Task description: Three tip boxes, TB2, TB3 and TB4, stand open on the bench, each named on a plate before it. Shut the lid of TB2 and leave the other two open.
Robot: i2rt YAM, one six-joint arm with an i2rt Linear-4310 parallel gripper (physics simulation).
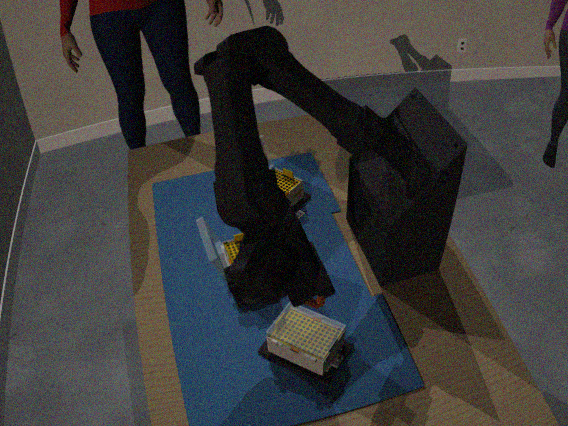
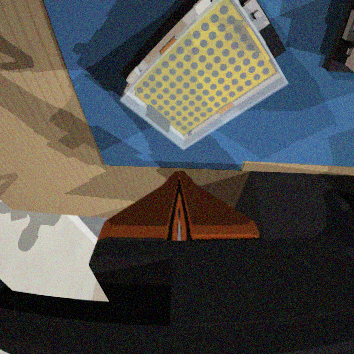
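Seen in the pictures: gripper, fingertip midpoint: [image 1: 319,306] [image 2: 178,178]; arm's base, origin of the base link: [image 1: 401,152].
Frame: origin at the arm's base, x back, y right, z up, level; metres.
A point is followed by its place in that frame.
The nearest tip box [image 1: 305,337] {x -0.242, y -0.278, z -0.177 m} [image 2: 200,75] {x -0.250, y -0.261, z -0.178 m} has its clear lid lying down flat over the yellow tip rack. The middle tip box [image 1: 231,251] {x -0.359, y -0.021, z -0.199 m}, partly behind the arm, stands open with its clear lid [image 1: 206,240] {x -0.402, y -0.069, z -0.112 m} raised. The far tip box [image 1: 290,184] {x -0.206, y 0.175, z -0.198 m} shows a yellow rack uncovered; its lid is mostly hidden by the arm. A small name plate [image 1: 300,214] {x -0.191, y 0.126, z -0.253 m} lies before the far box; no name can be read. My gripper [image 1: 316,302] {x -0.217, y -0.271, z -0.096 m} [image 2: 178,178] {x -0.217, y -0.271, z -0.096 m} is shut and empty, its orange fingertips above and beside the nearest box, apart from its lid.
The boxes stand on a blue mat [image 1: 190,320] {x -0.462, y -0.154, z -0.255 m} [image 2: 310,125] {x -0.175, y -0.077, z -0.255 m} on the wooden bench [image 1: 155,390] {x -0.543, y -0.324, z -0.258 m} [image 2: 30,130] {x -0.092, y -0.517, z -0.258 m}. The arm's dark base [image 1: 400,225] {x -0.032, y -0.120, z -0.082 m} stands at the bench's right side. The arm reaches over the middle box. A person [image 1: 120,55] stands behind the bench.
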